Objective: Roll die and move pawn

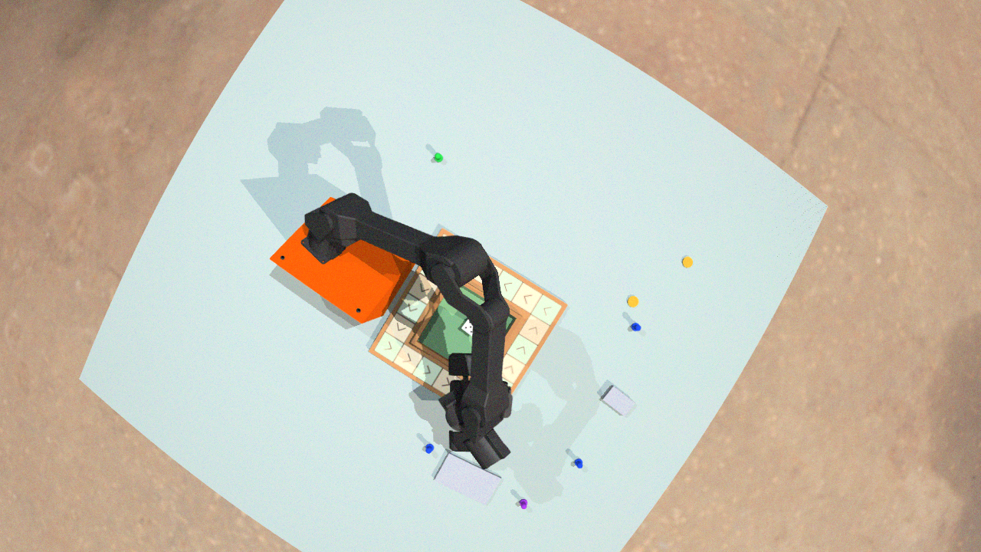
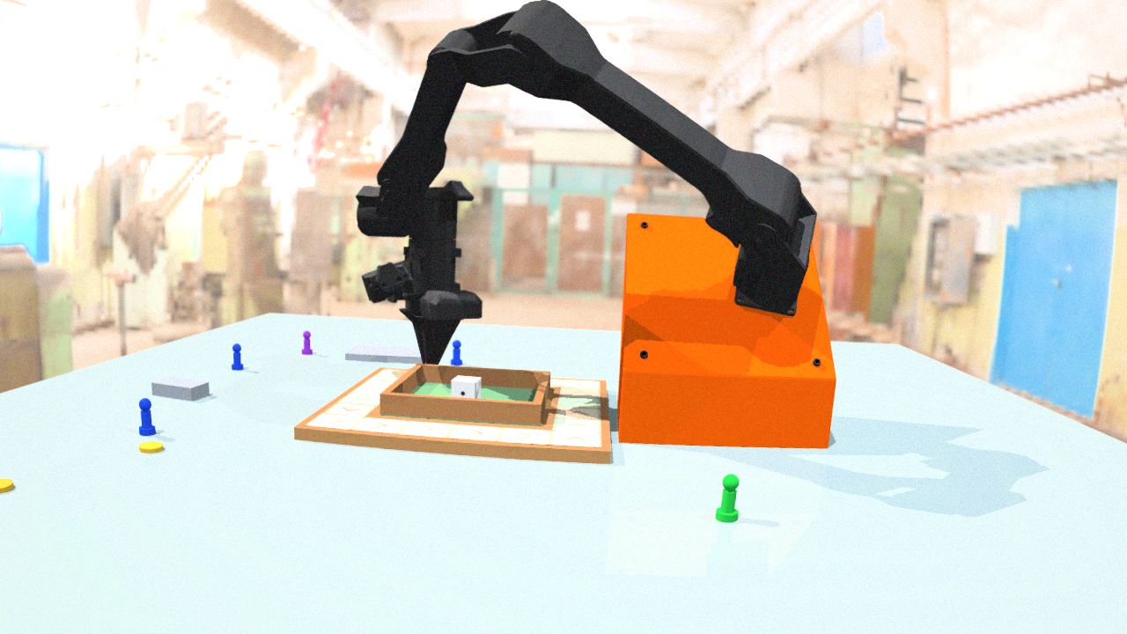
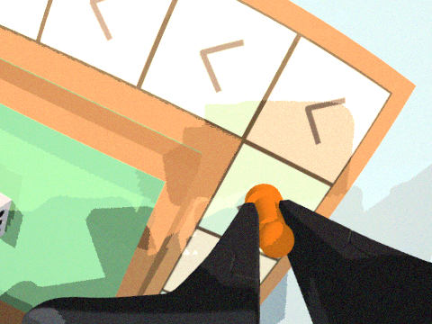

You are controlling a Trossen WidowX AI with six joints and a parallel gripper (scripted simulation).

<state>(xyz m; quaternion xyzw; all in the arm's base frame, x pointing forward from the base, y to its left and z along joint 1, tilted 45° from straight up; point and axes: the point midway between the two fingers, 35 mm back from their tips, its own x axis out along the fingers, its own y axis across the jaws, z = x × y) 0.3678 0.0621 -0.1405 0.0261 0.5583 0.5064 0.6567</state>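
My gripper tip is 8 cm past the white die and 11 cm to the right of it. Round my gripper tip: grey block: 12 cm ahead, 14 cm to the right, 2 cm below; green tray: 9 cm behind, 10 cm to the left, 1 cm below; orange pawn: 1 cm above.
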